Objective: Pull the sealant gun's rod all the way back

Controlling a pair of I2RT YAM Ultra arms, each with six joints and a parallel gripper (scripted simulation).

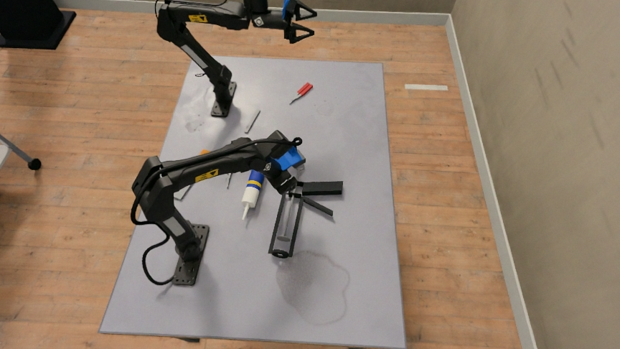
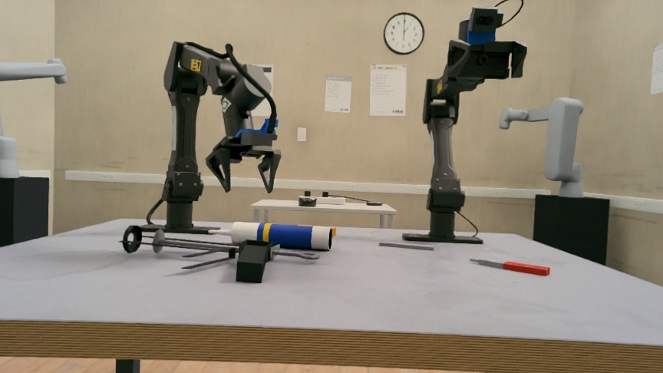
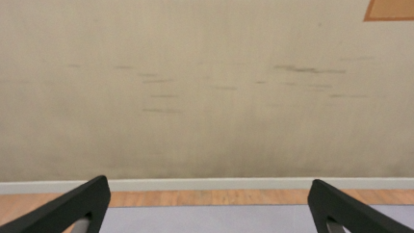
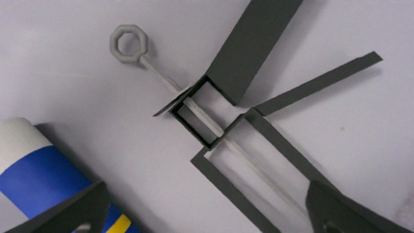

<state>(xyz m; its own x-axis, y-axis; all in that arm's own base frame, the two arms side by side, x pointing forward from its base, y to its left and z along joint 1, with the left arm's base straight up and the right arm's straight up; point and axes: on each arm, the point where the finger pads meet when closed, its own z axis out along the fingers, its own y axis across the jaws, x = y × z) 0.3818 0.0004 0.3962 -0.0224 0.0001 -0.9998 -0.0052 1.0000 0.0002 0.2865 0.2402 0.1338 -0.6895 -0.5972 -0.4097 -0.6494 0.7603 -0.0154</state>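
Note:
Now: right hand 30 mm short of the thumb plate, 50 mm to the right of it and 120 mm above it. Round my right hand: putty knife (360 mm behind, 80 mm to the left, 120 mm below); then grey bar (170 mm behind, 340 mm to the left, 130 mm below); then white cartridge (120 mm behind, 30 mm to the left, 110 mm below).

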